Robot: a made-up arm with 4 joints. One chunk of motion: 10 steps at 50 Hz.
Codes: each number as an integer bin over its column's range. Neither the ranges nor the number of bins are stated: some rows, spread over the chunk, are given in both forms.
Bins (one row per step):
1: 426 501 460 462
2: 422 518 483 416
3: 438 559 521 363
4: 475 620 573 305
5: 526 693 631 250
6: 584 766 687 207
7: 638 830 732 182
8: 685 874 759 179
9: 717 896 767 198
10: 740 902 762 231
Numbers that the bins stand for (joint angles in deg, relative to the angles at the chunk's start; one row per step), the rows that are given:
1: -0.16 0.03 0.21 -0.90
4: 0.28 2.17 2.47 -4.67
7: 1.75 5.95 5.65 -7.63
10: 2.67 7.25 6.26 -6.45
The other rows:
2: -0.20 0.33 0.67 -2.01
3: -0.05 1.07 1.43 -3.28
5: 0.74 3.49 3.63 -5.99
6: 1.26 4.80 4.75 -7.03
8: 2.17 6.75 6.20 -7.70
9: 2.46 7.14 6.36 -7.24

